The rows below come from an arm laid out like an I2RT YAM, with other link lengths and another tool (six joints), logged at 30 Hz.
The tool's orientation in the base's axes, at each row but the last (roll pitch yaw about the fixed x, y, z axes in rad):
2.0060 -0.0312 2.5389
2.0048 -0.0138 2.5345
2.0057 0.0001 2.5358
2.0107 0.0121 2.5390
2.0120 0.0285 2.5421
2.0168 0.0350 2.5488
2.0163 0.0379 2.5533
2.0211 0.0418 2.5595
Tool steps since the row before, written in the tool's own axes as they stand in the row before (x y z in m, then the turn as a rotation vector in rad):
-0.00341 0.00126 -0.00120 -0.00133 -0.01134 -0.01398
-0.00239 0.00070 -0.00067 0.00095 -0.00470 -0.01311
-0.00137 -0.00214 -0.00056 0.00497 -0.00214 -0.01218
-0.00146 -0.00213 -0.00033 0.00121 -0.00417 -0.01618
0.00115 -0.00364 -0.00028 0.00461 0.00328 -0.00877
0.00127 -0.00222 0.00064 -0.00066 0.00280 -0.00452
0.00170 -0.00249 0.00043 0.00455 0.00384 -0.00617
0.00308 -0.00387 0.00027 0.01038 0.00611 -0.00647
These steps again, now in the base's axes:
0.00253 -0.00242 0.00154 -0.00891 -0.01506 -0.00443
0.00179 -0.00163 0.00088 -0.00868 -0.01086 0.00126
0.00032 -0.00194 -0.00170 -0.01089 -0.00699 0.00319
0.00054 -0.00183 -0.00177 -0.01033 -0.01282 0.00310
-0.00189 -0.00089 -0.00320 -0.00765 -0.00268 0.00658
-0.00120 0.00035 -0.00232 -0.00119 -0.00266 0.00450
-0.00172 0.00032 -0.00249 -0.00615 -0.00060 0.00595
-0.00324 0.00041 -0.00373 -0.01069 0.00325 0.00788

